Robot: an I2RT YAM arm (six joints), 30 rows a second.
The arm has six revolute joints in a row. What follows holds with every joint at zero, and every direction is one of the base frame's. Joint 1 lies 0.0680 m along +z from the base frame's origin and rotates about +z. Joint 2 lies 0.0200 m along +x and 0.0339 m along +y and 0.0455 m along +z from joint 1 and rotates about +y. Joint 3 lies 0.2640 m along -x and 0.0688 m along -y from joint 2 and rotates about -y. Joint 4 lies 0.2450 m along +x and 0.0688 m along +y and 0.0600 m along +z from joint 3 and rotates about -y. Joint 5 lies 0.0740 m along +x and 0.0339 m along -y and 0.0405 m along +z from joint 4 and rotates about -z. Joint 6 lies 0.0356 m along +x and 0.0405 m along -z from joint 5 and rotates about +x. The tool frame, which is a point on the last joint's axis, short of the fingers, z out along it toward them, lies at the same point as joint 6; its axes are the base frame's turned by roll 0.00, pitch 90.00 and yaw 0.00 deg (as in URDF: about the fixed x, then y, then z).
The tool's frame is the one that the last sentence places.
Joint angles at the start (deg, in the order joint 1, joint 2, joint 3, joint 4, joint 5, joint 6):
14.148 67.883 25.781 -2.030 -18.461 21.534
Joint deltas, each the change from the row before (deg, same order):
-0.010 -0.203 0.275 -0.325 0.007 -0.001
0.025 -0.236 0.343 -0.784 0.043 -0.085
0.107 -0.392 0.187 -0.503 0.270 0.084
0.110 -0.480 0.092 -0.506 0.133 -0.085
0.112 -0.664 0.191 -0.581 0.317 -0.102
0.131 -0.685 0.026 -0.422 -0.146 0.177
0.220 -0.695 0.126 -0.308 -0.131 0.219
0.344 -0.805 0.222 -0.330 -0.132 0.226
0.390 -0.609 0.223 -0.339 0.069 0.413
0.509 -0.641 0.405 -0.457 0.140 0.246
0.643 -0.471 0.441 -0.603 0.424 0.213
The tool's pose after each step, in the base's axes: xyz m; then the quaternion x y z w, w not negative. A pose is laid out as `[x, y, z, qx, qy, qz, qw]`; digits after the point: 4 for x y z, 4 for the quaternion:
[0.2109, 0.0647, 0.1650, -0.0040, 0.9107, 0.2587, 0.3221]
[0.2108, 0.0648, 0.1666, -0.0044, 0.9114, 0.2578, 0.3208]
[0.2103, 0.0649, 0.1682, -0.0037, 0.9114, 0.2565, 0.3217]
[0.2094, 0.0651, 0.1697, -0.0049, 0.9113, 0.2557, 0.3226]
[0.2086, 0.0651, 0.1721, -0.0059, 0.9108, 0.2539, 0.3256]
[0.2073, 0.0653, 0.1741, -0.0065, 0.9097, 0.2564, 0.3267]
[0.2062, 0.0660, 0.1767, -0.0077, 0.9078, 0.2597, 0.3293]
[0.2052, 0.0672, 0.1803, -0.0101, 0.9053, 0.2636, 0.3329]
[0.2042, 0.0684, 0.1831, -0.0104, 0.9037, 0.2665, 0.3350]
[0.2035, 0.0701, 0.1868, -0.0128, 0.9018, 0.2689, 0.3382]
[0.2027, 0.0721, 0.1900, -0.0151, 0.9011, 0.2690, 0.3398]

